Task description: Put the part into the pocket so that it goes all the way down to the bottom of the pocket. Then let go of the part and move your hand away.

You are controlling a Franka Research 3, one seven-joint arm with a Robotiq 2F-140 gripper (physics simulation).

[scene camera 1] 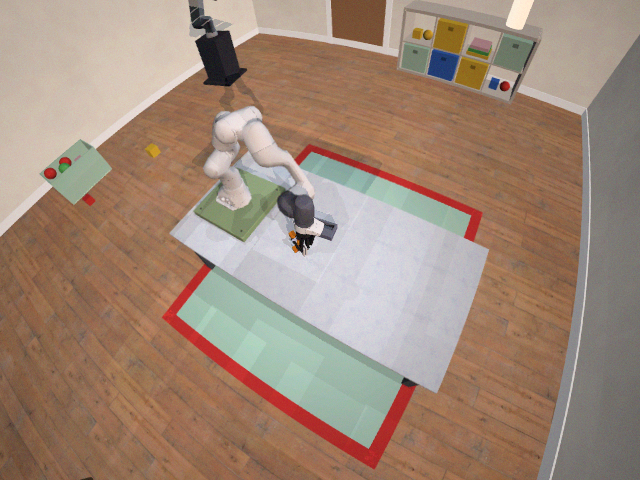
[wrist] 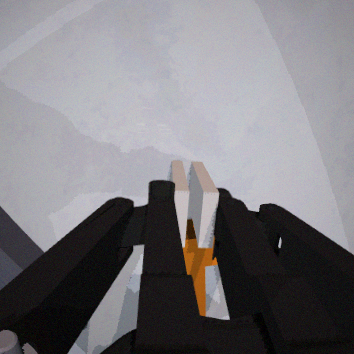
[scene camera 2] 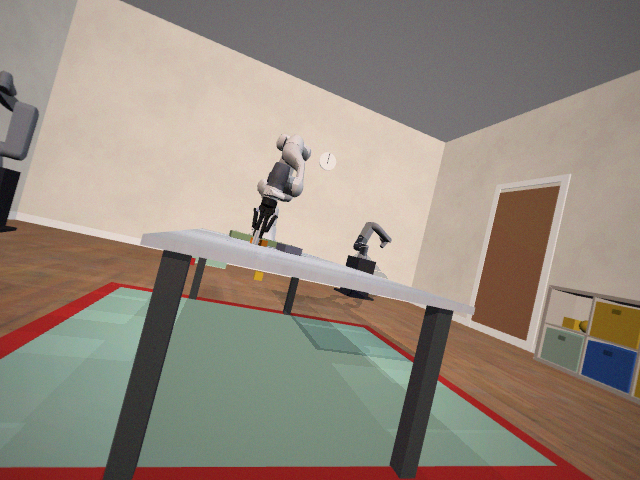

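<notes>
The orange L-shaped part (scene camera 1: pixel 292 235) (scene camera 2: pixel 264 242) (wrist: pixel 199 275) lies on the table, partly hidden behind the fingers. My gripper (scene camera 1: pixel 305 252) (scene camera 2: pixel 255 240) (wrist: pixel 185 180) is low over the table at the part. Its light finger pads are almost together, with a narrow gap; in the wrist view the orange surface behind them is wider than this gap, and I see nothing gripped between the pads. The dark grey block with the pocket (scene camera 1: pixel 330 237) (scene camera 2: pixel 288 249) stands on the table beside the gripper; part of it is hidden by the arm in scene camera 1.
The arm's base stands on a green plate (scene camera 1: pixel 262 212) at one end of the light table (scene camera 1: pixel 382 289). A red-edged mat (scene camera 1: pixel 248 374) lies on the floor under the table. A shelf unit and another robot on a black pedestal (scene camera 1: pixel 219 57) stand away from the table.
</notes>
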